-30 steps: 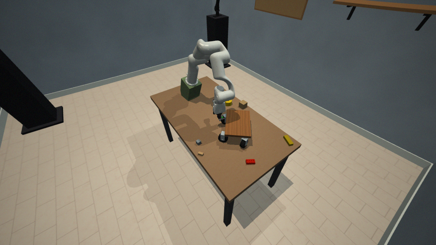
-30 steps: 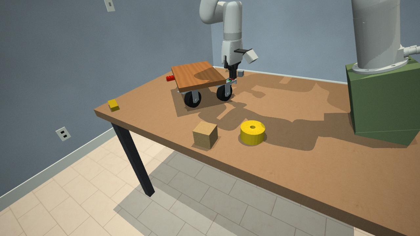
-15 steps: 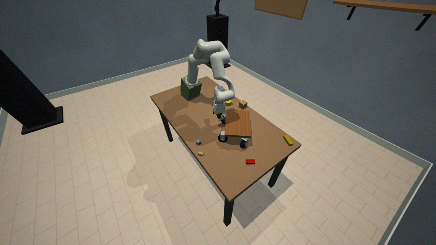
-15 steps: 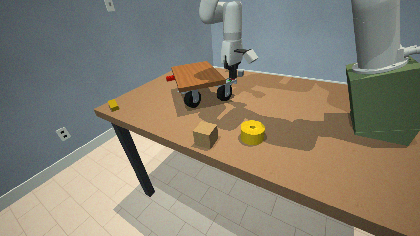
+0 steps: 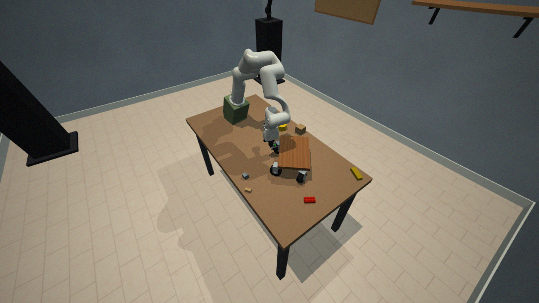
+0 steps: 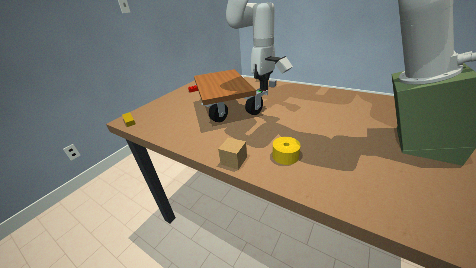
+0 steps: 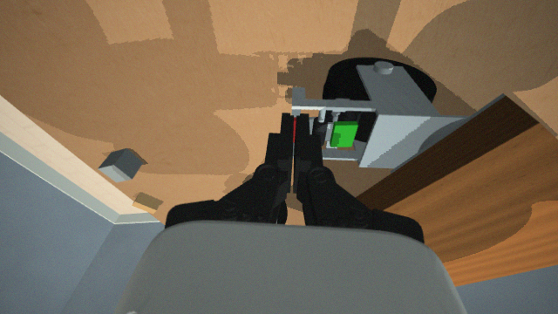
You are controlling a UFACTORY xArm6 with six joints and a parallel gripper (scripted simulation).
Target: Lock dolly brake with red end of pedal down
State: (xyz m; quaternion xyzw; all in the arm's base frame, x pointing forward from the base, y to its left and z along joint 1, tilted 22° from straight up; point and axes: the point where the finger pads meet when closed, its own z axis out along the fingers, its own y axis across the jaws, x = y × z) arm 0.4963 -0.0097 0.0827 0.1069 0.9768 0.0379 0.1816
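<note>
Right now my hand is 3 cm above the brake pedal and 1 cm to the right of it. Also, from my hand: grey cube 26 cm to the right, 9 cm below, 8 cm ahead; then tan cube 35 cm to the left, 8 cm below, 8 cm behind; then small tan block 30 cm to the right, 18 cm ahead, 10 cm below.
</note>
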